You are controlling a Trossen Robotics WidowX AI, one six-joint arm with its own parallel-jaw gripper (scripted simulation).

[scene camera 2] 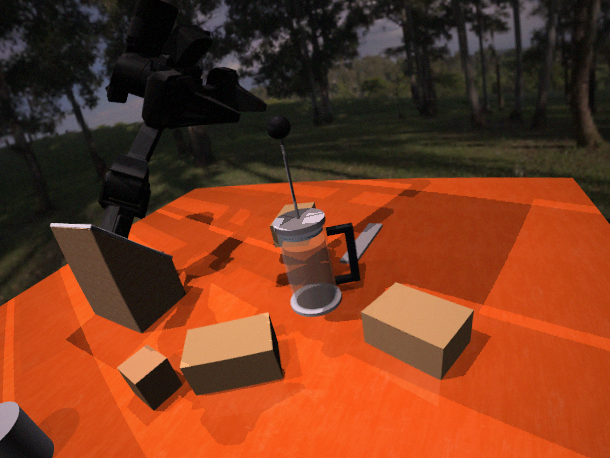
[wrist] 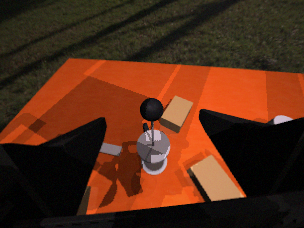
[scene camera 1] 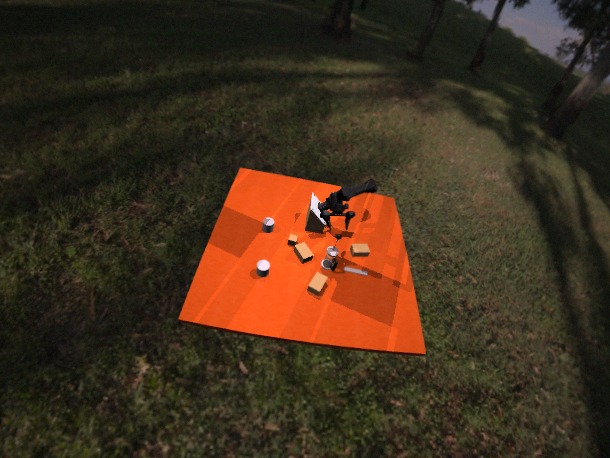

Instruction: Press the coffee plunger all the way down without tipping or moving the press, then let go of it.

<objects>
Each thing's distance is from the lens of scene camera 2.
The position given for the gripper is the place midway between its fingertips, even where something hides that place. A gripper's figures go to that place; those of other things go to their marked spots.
gripper (scene camera 2: 253, 112): 0.43 m
glass coffee press (scene camera 2: 302, 236): 0.42 m
cube (scene camera 2: 150, 375): 0.42 m
</objects>
